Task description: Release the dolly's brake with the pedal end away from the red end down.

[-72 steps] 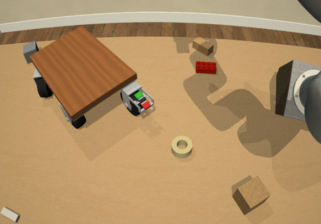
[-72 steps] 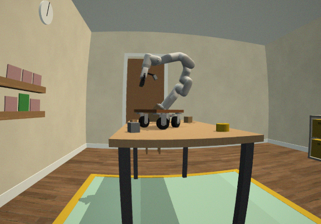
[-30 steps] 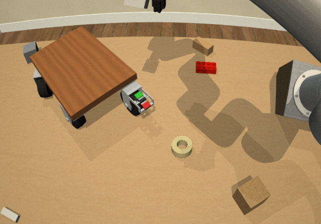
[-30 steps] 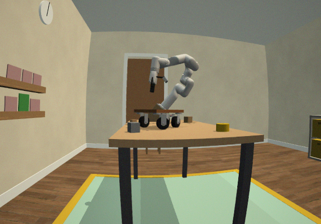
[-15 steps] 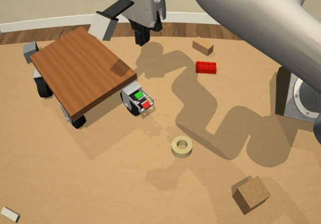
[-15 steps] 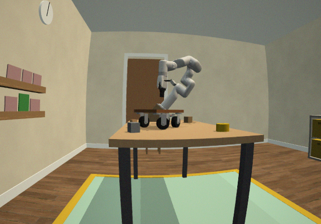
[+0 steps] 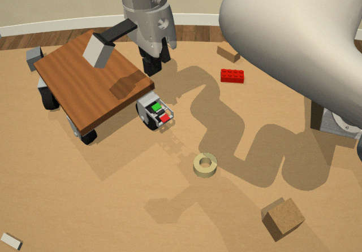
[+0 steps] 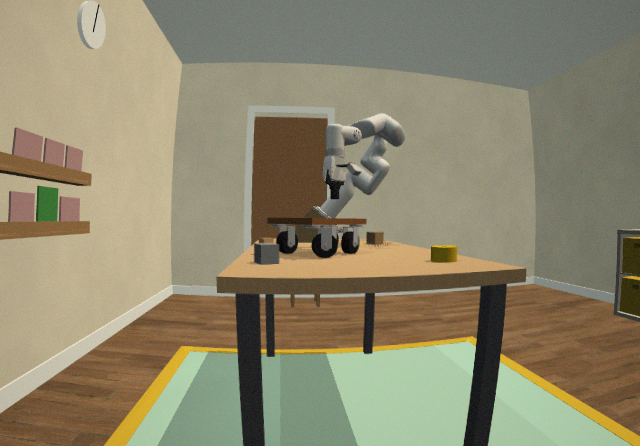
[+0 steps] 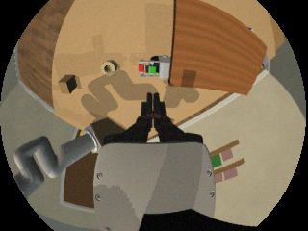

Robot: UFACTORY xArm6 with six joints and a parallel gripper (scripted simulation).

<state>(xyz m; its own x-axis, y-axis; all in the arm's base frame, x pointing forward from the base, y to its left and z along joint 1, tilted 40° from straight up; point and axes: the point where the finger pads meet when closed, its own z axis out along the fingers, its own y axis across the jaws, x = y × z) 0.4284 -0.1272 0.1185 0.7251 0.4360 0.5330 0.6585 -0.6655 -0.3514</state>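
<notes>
Right now the caster brake pedal is 10 mm behind my hand, 10 mm to the left of it and 140 mm below it. Also, from my hand: brown block (180 mm behind, 280 mm to the right, 210 mm below); brown cube (270 mm behind, 250 mm to the left, 190 mm below); red toy brick (180 mm behind, 180 mm to the right, 210 mm below).
</notes>
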